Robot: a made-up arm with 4 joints.
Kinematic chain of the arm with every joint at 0, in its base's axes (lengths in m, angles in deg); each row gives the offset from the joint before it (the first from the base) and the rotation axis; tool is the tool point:
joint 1: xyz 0 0 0.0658 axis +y
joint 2: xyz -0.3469 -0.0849 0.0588 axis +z
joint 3: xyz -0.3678 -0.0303 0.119 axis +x
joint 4: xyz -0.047 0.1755 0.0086 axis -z
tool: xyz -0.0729 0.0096 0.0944
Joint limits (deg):
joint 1: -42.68..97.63
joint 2: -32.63..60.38
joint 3: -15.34..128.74
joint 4: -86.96..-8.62
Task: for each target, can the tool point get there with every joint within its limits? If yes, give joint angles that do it. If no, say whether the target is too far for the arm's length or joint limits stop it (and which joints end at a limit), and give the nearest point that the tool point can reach.
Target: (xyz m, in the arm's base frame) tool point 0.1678 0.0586 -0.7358
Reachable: no: joint limits stop it (at a limit: joint 1, joint 2, joint 3, joint 4) | nearest point -0.7210 -0.0016 -0.3354 | short by 0.977 m
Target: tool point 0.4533 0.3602 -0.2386
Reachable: no: joint limits stop it (at a limit: joint 1, joint 2, joint 3, joint 4) | nearest point 0.3347 0.2273 0.6824 | short by 0.938 m
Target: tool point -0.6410 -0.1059 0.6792
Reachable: yes | joints 22.28 -9.49 75.93 -50.31
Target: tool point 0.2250 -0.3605 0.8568
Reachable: yes | joints 81.12 39.65 31.80 -27.74
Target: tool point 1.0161 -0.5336 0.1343
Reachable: no: too far | nearest point 0.4294 -0.5604 0.5113 | short by 0.698 m
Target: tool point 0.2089 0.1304 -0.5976
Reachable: no: joint limits stop it (at a limit: joint 1, joint 2, joint 3, joint 4) | nearest point -0.6513 0.2273 -0.1949 | short by 0.955 m
